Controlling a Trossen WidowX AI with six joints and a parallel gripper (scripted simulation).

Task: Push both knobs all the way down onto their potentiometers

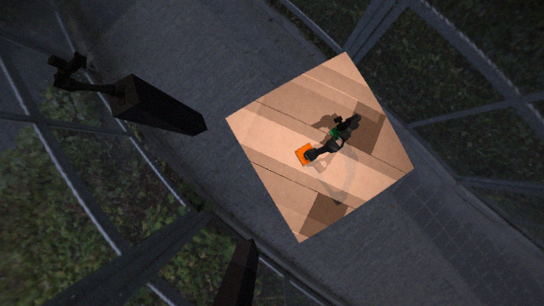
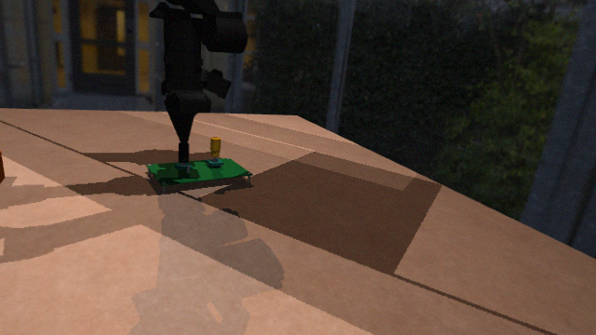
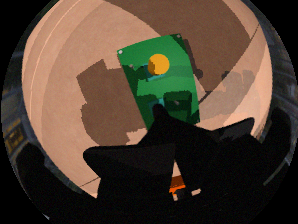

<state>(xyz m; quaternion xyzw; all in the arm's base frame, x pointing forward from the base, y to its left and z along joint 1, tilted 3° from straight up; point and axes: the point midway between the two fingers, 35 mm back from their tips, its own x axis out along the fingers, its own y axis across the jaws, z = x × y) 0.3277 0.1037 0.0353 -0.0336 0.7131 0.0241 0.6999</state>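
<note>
Now: the yellow knob 5 cm ahead of my gripper tip and 1 cm below it. Round my gripper tip: potentiometer (3 cm below).
</note>
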